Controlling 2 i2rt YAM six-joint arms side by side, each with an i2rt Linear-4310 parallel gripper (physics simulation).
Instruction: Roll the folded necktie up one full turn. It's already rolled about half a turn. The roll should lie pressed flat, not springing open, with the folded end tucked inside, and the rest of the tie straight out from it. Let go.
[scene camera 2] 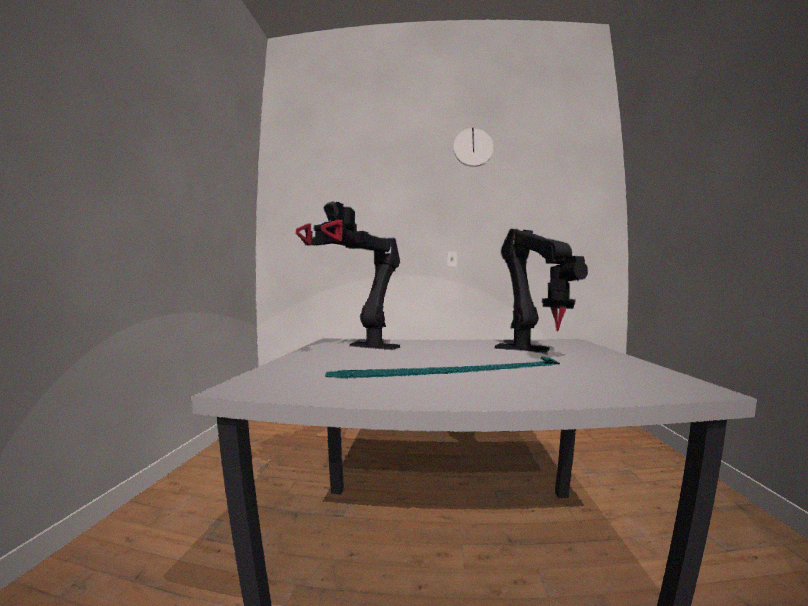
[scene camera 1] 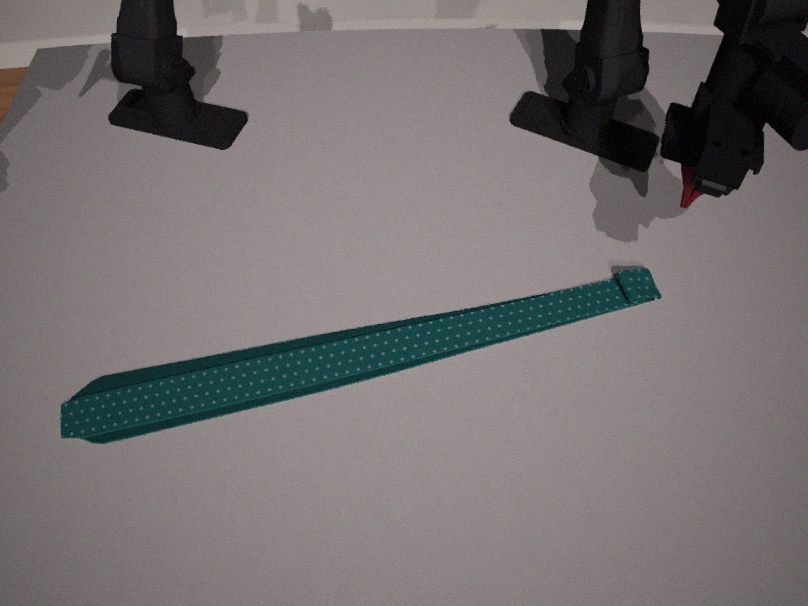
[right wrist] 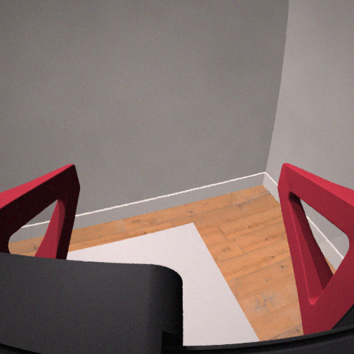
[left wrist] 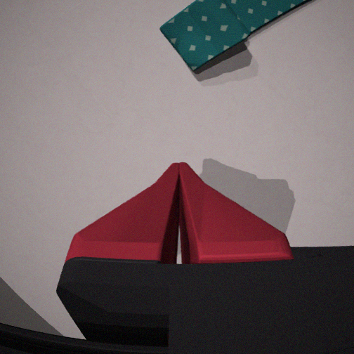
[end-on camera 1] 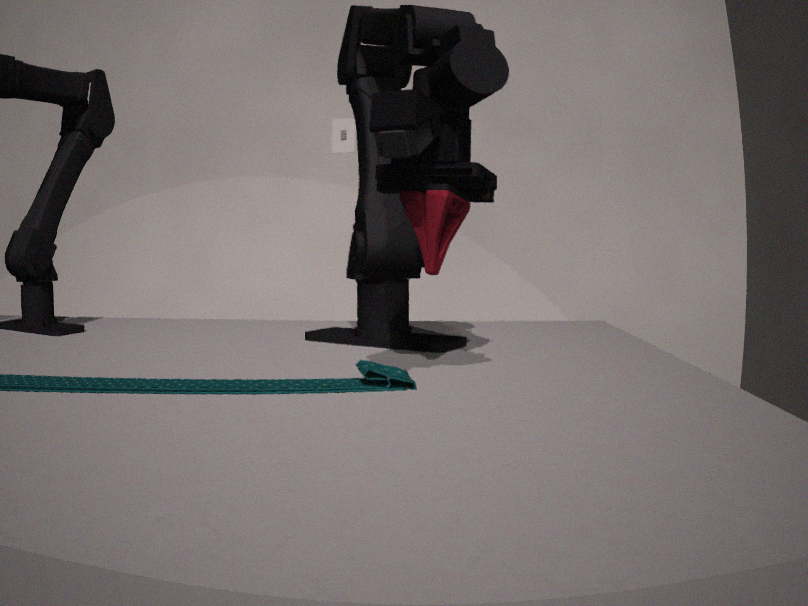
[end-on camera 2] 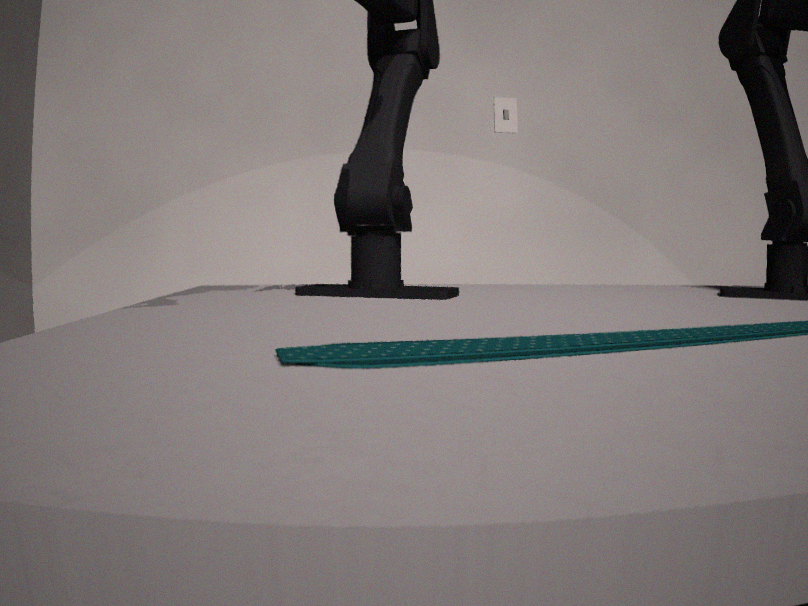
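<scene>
The teal dotted necktie (scene camera 1: 339, 355) (scene camera 2: 443, 369) (end-on camera 1: 195, 386) (end-on camera 2: 522, 347) lies long and nearly straight on the table, its wide end at the left in scene camera 1. At its right end a short folded flap (scene camera 1: 637, 285) (scene camera 2: 549, 360) (end-on camera 1: 386, 373) (left wrist: 210, 31) lies over the tie. In end-on camera 1 the flap's left edge stands raised, with a gap under it. My left gripper (scene camera 1: 685, 205) (scene camera 2: 558, 328) (end-on camera 1: 431, 272) (left wrist: 179, 174) is shut and empty, above the table and behind the flap, not touching it. My right gripper (scene camera 2: 319, 232) (right wrist: 178, 174) is open and empty, held high at the left of scene camera 2.
The light grey table (scene camera 1: 391, 521) (scene camera 2: 469, 414) (end-on camera 1: 456, 489) (end-on camera 2: 391, 456) carries both arms. The right arm's base plate (scene camera 1: 176, 120) (end-on camera 2: 377, 291) and the left arm's base plate (scene camera 1: 580, 127) (end-on camera 1: 385, 338) stand behind the tie, near the table's back edge.
</scene>
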